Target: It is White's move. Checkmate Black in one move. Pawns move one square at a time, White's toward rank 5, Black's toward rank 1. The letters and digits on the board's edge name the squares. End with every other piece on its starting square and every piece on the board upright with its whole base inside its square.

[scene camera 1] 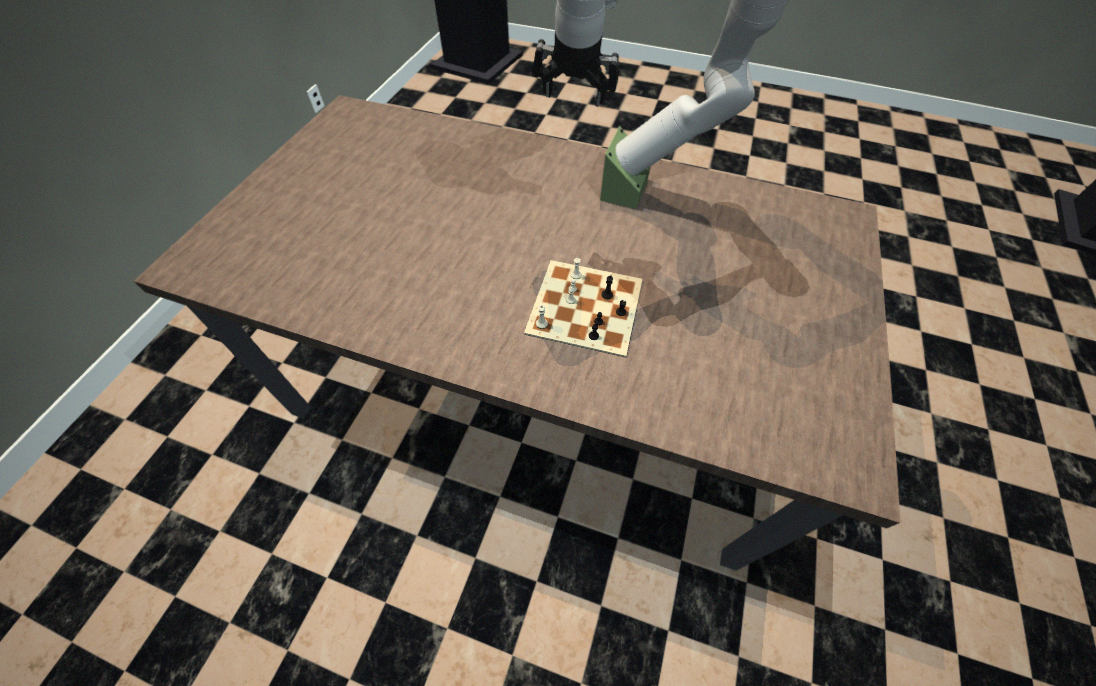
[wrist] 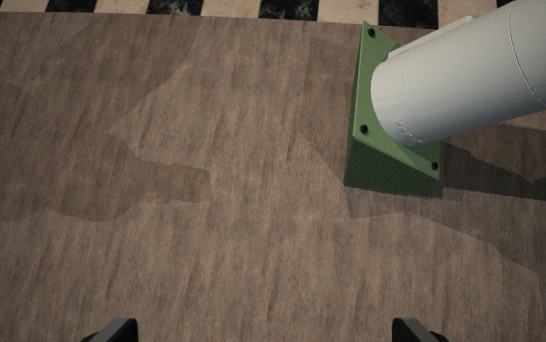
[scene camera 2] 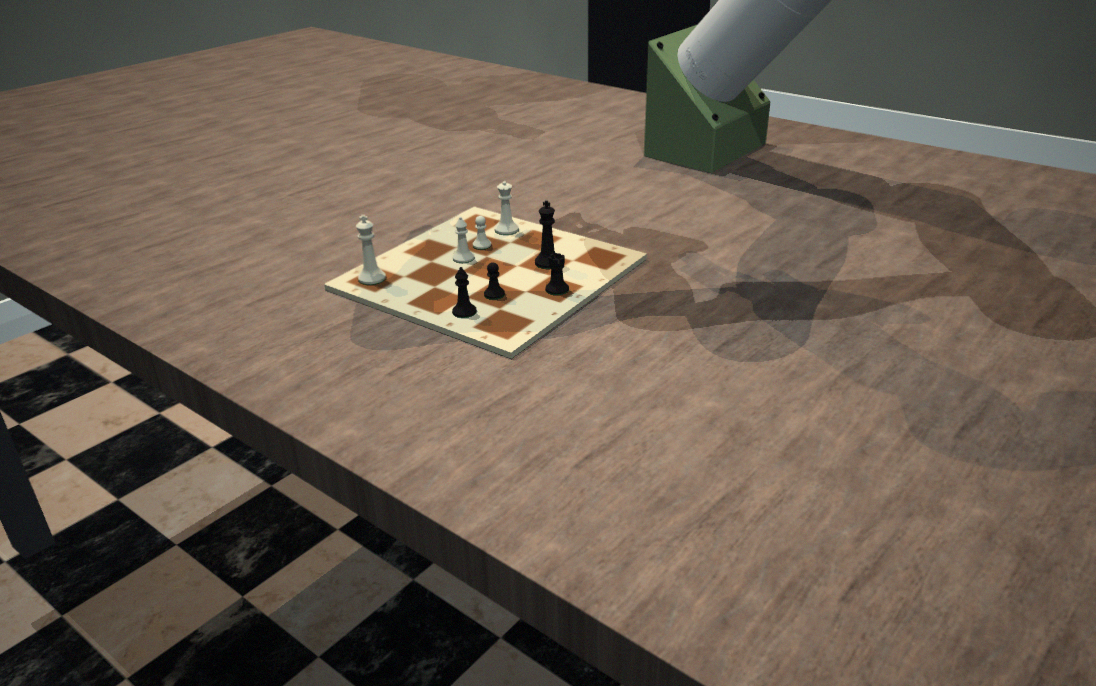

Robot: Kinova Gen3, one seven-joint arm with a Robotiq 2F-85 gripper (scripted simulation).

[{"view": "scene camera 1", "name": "my gripper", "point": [573, 98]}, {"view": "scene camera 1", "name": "small chessboard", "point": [571, 324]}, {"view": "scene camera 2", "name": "small chessboard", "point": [420, 287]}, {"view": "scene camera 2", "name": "tall white piece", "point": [371, 274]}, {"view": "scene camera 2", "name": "black king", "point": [546, 212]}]
